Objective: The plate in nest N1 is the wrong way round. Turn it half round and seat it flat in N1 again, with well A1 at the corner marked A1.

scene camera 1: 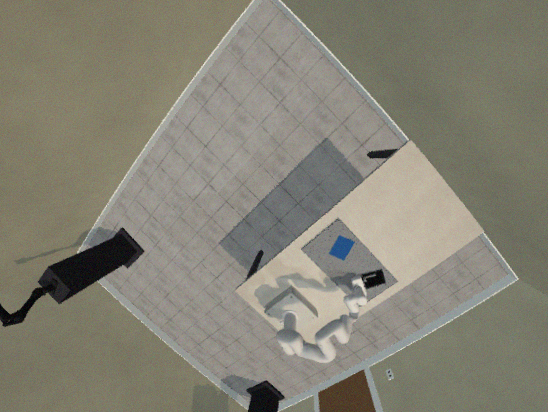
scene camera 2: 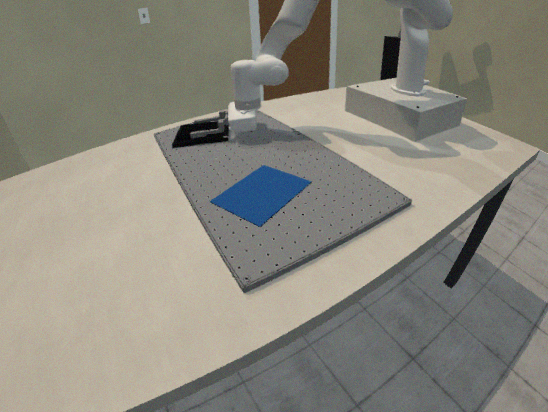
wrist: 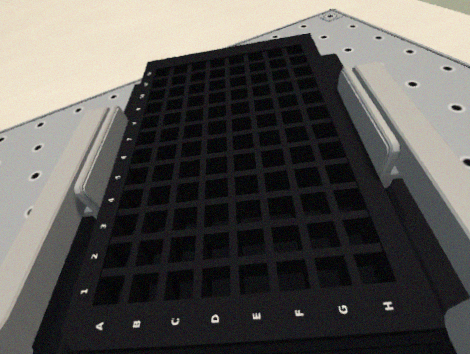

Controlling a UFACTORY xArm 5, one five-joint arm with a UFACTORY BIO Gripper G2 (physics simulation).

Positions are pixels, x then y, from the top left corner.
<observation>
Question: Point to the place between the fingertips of my gripper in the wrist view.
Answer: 229, 104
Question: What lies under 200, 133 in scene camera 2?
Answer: My gripper.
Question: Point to a black well plate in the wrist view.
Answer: At 242, 204
</observation>
